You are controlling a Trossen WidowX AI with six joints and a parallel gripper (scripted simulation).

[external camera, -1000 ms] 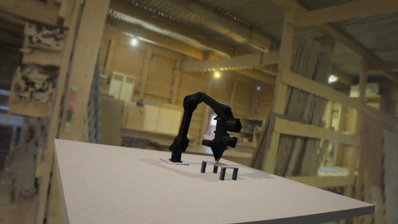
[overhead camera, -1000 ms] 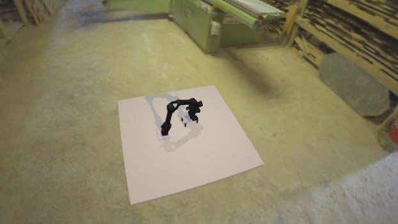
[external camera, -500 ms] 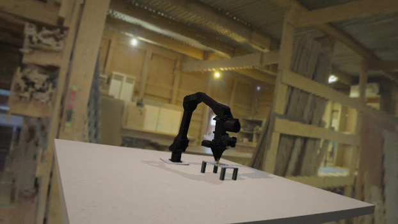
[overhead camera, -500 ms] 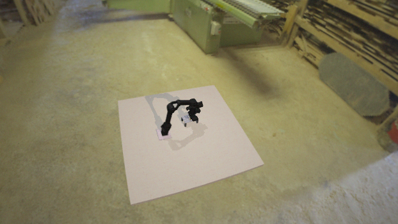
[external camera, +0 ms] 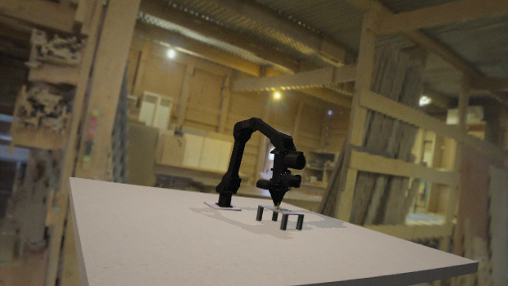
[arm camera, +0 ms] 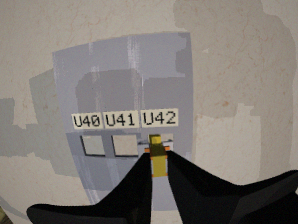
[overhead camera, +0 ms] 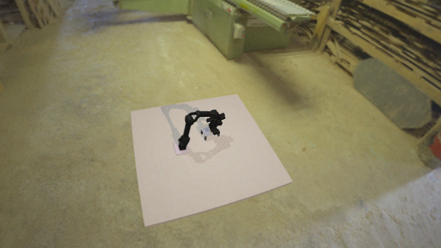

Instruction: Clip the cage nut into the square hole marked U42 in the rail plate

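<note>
Right now the yellow cage nut is 10 mm below my gripper tip.
</note>
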